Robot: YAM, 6 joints.
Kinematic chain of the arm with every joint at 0, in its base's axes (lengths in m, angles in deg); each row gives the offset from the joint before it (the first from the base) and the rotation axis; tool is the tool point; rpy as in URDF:
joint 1: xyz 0 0 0.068 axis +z
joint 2: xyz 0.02 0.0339 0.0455 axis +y
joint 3: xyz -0.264 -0.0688 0 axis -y
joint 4: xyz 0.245 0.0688 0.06 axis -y
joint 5: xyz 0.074 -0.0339 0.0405 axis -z
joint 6: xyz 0.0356 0 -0.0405 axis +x
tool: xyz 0 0 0 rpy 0 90 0
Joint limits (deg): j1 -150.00..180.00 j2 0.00..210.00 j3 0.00..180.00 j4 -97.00..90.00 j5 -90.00..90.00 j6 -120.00..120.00
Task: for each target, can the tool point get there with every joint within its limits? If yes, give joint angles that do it. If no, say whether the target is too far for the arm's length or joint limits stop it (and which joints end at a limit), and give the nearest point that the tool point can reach.
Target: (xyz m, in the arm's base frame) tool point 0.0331 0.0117 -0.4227
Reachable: no: joint limits stop it (at a limit: joint 2) | nearest point 0.0751 0.0265 -0.3384 | short by 0.095 m
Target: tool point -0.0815 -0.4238 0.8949
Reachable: no: too far | nearest point -0.0589 -0.3060 0.6672 | short by 0.257 m
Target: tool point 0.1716 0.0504 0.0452
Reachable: yes | joints 21.84 124.26 43.69 -68.15 28.65 57.06
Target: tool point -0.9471 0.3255 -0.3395
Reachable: no: too far | nearest point -0.5563 0.1912 -0.1488 | short by 0.455 m
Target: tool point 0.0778 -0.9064 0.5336
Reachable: no: too far | nearest point 0.0501 -0.5838 0.3807 | short by 0.358 m
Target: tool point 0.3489 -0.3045 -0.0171
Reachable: yes | joints -37.61 155.99 107.79 -45.98 52.62 -77.21
